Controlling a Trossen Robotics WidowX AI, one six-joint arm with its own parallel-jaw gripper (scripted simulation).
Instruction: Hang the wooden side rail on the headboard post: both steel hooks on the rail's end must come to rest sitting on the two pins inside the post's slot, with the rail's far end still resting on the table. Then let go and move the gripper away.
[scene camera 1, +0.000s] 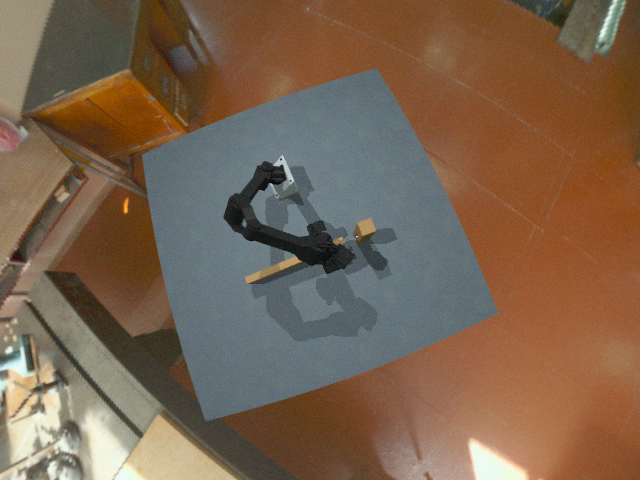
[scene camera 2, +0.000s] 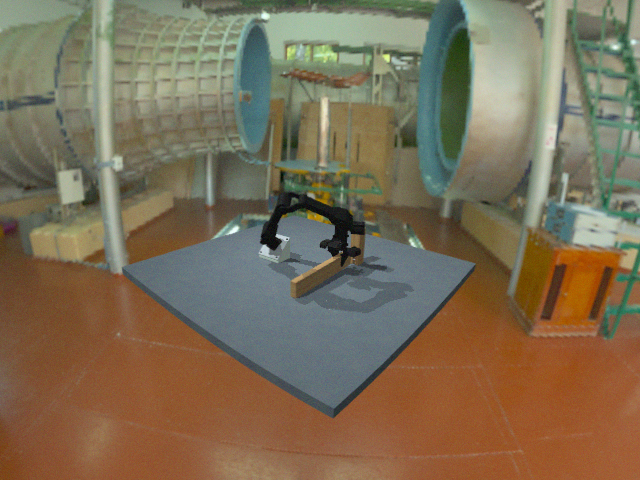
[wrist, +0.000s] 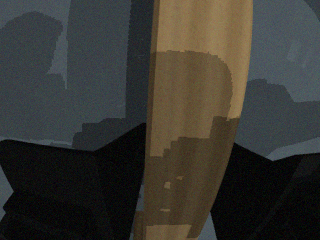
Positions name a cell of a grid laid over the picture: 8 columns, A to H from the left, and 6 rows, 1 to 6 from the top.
Note:
In view: the gripper (wrist: E4) and a wooden side rail (scene camera 2: D4).
The wooden side rail is seen too in the wrist view (wrist: E2).

